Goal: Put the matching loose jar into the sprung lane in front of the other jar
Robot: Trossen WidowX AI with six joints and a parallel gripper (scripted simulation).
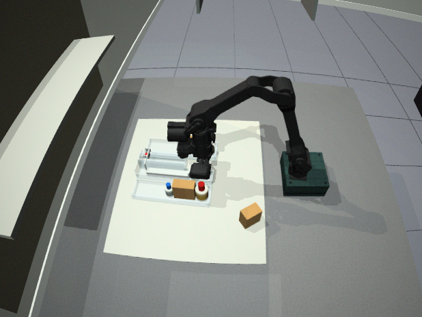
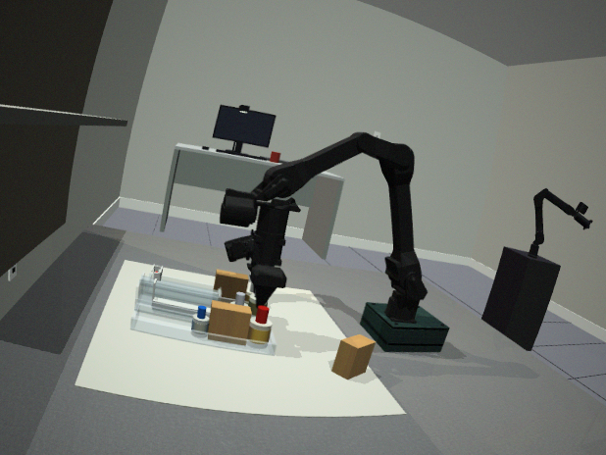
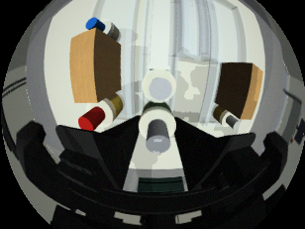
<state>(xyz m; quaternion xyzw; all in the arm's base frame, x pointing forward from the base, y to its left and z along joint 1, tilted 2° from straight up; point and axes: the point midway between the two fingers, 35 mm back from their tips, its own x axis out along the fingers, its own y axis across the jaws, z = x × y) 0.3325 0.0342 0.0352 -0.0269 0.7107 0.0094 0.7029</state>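
The small jar is 130 mm to the right of my gripper tip and 20 mm below it. Also, from my gripper tip: red mark: 220 mm ahead, 20 mm to the right, 10 mm above.
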